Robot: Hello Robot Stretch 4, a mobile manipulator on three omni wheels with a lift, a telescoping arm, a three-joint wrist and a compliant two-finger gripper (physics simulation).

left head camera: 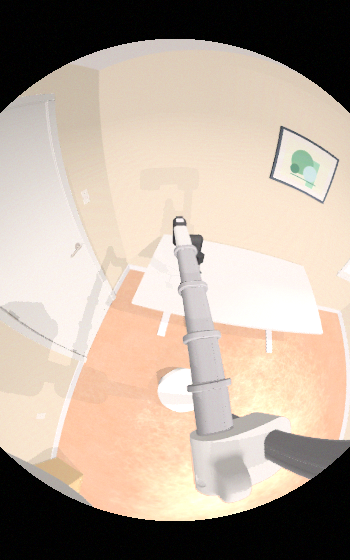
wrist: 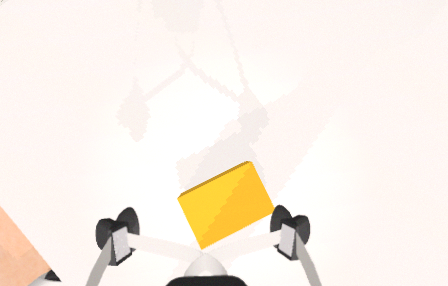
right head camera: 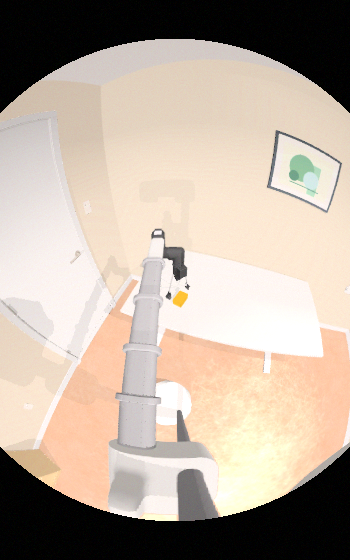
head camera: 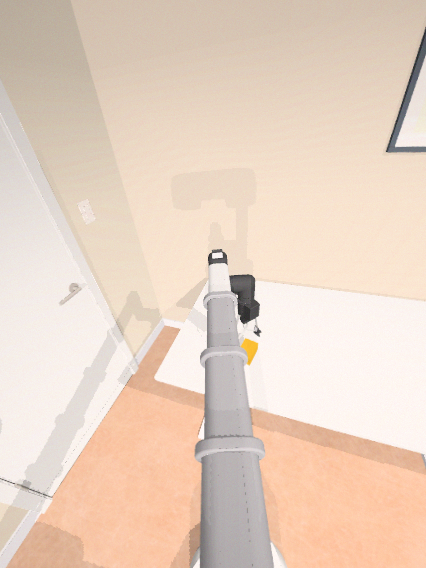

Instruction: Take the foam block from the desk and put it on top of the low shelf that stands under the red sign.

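Where they show: gripper, between the fingertips: [wrist: 205, 223] [right head camera: 177, 293] [head camera: 244, 343]; robot's base, origin of its link: [left head camera: 180, 388] [right head camera: 167, 401].
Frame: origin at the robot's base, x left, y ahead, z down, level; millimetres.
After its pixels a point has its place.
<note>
The foam block [head camera: 249, 351] {z -738, x -108, y 657 mm} [right head camera: 180, 299] {z -738, x -105, y 650 mm} [wrist: 226, 205] {z -738, x -102, y 674 mm} is a yellow-orange box lying on the white desk [head camera: 340, 360] {z -693, x -484, y 617 mm} [left head camera: 250, 290] {z -692, x -542, y 604 mm} [right head camera: 250, 310] {z -692, x -586, y 574 mm}. In the wrist view it lies turned at a slant, between and a little beyond the fingertips, nearer the right one. My gripper [right head camera: 178, 291] {z -791, x -87, y 657 mm} [wrist: 205, 223] {z -791, x -87, y 657 mm} is open and empty, its two dark pads wide apart above the desk. In the head camera view the arm hides part of the gripper and part of the block. The left head camera view does not show the block. The low shelf and the red sign do not show in these views.
A white round stool [left head camera: 175, 392] {z -187, x 54, y -15 mm} [right head camera: 172, 402] {z -187, x -50, y 6 mm} stands on the floor in front of the desk. A door [head camera: 30, 310] {z -936, x 823, y 779 mm} is at the left. A wall stands behind the desk, with a framed picture [left head camera: 305, 165] {z -1607, x -952, y 1003 mm} [right head camera: 305, 172] {z -1600, x -954, y 1002 mm} at the right. A tan box [left head camera: 60, 472] [right head camera: 30, 465] is at the lower left.
</note>
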